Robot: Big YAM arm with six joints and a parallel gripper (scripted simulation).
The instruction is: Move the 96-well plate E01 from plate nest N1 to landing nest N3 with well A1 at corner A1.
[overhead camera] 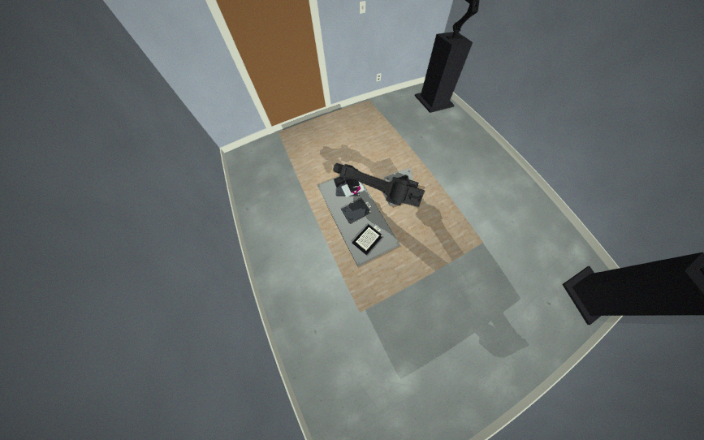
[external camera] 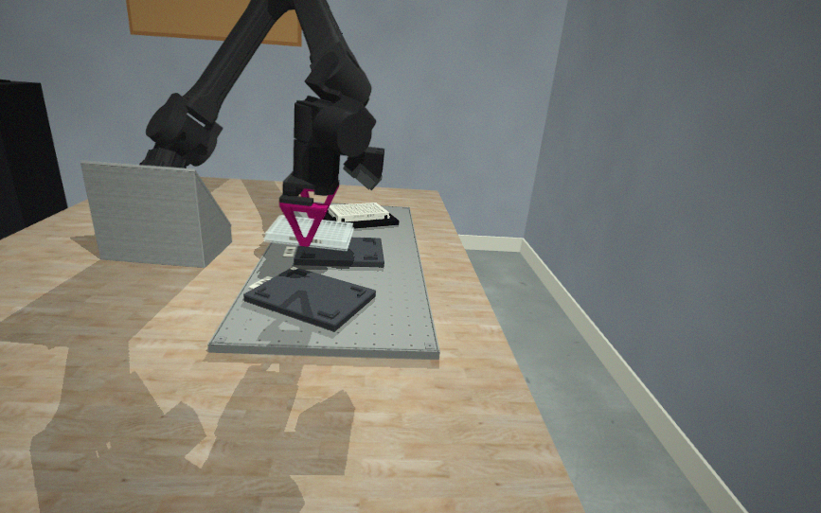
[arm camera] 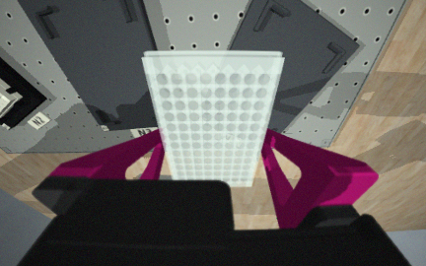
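The dark nest N3 lies 120 mm to the left of my hand, 80 mm below it and 30 mm ahead of it. From my hand the other things lie so: dark plate nest N1: 80 mm below, 60 mm to the right, 10 mm ahead; N1 label: 90 mm below, 70 mm behind, 20 mm to the right; N2 label: 290 mm to the left, 90 mm below, 50 mm behind.
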